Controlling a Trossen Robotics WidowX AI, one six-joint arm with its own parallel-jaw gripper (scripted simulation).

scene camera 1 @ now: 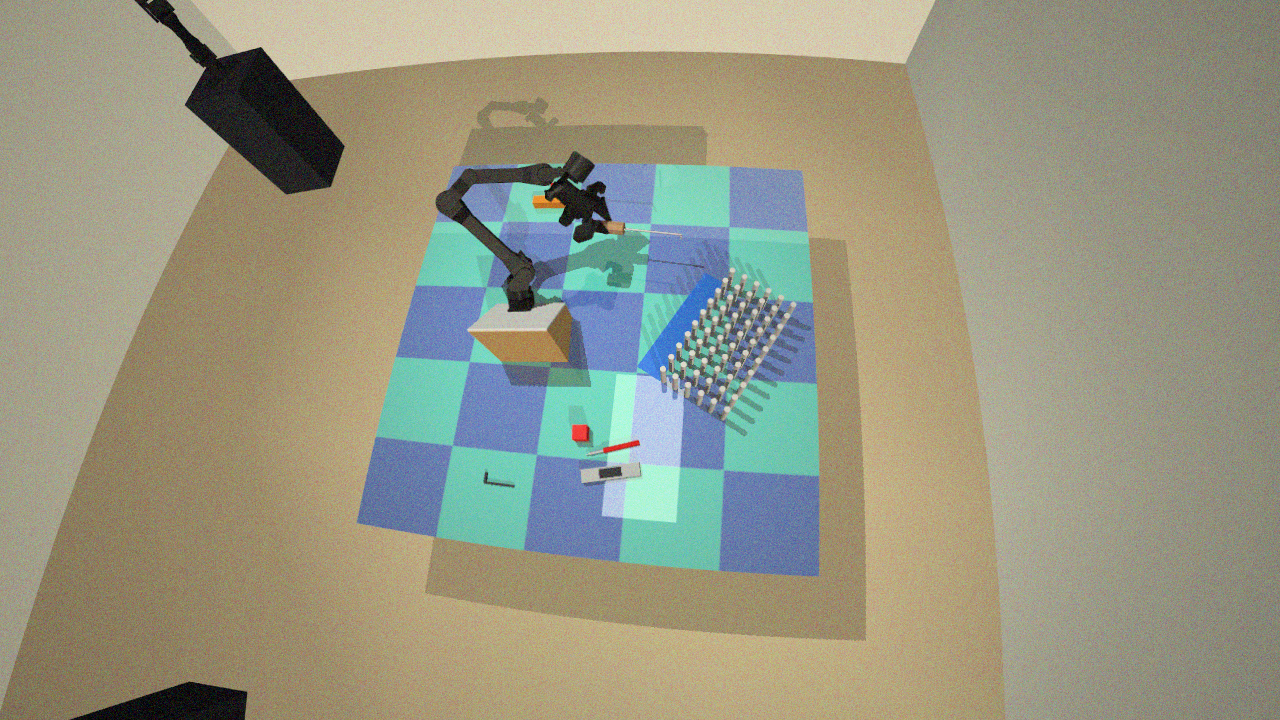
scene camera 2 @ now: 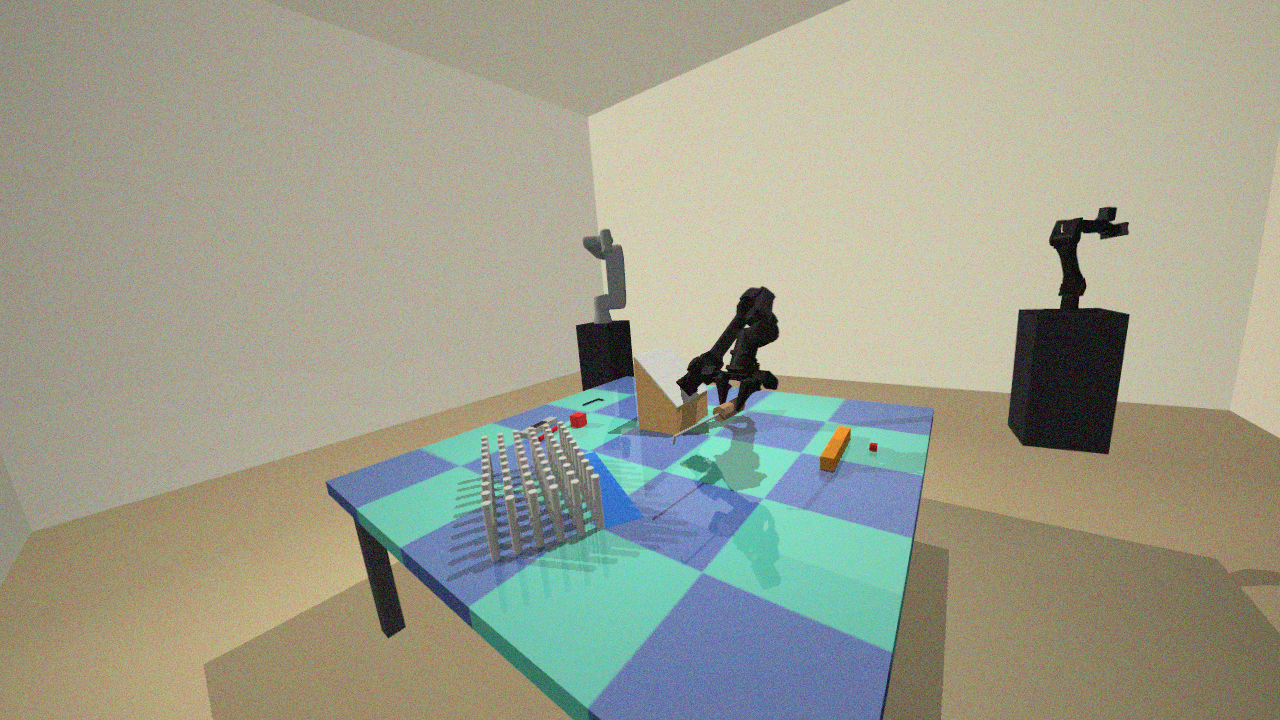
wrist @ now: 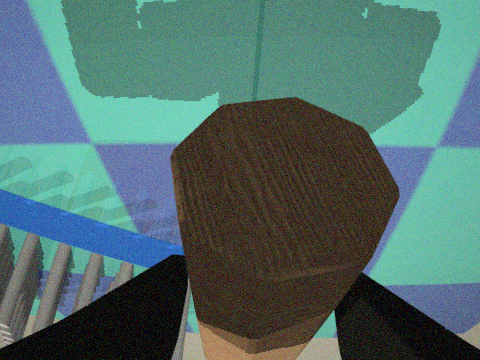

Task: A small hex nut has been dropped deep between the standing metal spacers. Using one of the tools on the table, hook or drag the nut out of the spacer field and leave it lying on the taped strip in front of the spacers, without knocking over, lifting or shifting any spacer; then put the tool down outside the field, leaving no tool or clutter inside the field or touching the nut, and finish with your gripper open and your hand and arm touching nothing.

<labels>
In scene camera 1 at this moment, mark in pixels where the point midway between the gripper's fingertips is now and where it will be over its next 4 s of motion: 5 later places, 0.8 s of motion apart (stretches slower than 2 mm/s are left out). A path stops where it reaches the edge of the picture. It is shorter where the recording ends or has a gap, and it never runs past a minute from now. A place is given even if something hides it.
The gripper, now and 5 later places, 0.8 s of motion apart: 609,227; 618,249; 617,268; 625,288; 623,297; 626,299
</labels>
